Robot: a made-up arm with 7 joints.
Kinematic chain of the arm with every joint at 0, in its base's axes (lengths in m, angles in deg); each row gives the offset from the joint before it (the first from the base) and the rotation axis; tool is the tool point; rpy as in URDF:
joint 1: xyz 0 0 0.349 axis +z
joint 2: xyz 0 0 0 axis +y
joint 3: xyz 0 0 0.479 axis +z
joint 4: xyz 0.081 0 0 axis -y
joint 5: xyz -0.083 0 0.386 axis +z
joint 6: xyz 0 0 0 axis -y
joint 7: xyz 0.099 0 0 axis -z
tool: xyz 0 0 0 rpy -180 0 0
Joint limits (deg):
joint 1: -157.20..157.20
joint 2: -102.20..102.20
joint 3: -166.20..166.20
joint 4: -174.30..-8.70
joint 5: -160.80..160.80
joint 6: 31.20..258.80
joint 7: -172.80..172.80
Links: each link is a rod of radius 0.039 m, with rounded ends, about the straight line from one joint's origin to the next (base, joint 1, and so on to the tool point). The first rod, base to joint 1, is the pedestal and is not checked.
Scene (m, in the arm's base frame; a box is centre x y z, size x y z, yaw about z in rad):
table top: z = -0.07
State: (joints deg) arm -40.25 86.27 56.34 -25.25 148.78 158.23 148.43
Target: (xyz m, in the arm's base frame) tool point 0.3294 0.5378 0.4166
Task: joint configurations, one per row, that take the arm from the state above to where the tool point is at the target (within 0.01 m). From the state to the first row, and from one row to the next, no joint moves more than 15 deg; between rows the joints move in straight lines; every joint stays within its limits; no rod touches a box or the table.
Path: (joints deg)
1: -30.30 82.92 61.90 -39.89 151.11 160.19 148.43
2: -20.35 79.58 67.47 -54.53 153.44 162.16 148.43
3: -10.40 76.23 73.03 -69.17 155.77 164.12 148.43
4: -0.45 72.88 78.60 -83.80 158.10 166.09 148.43
5: 9.50 69.54 84.16 -98.44 160.43 168.05 148.43

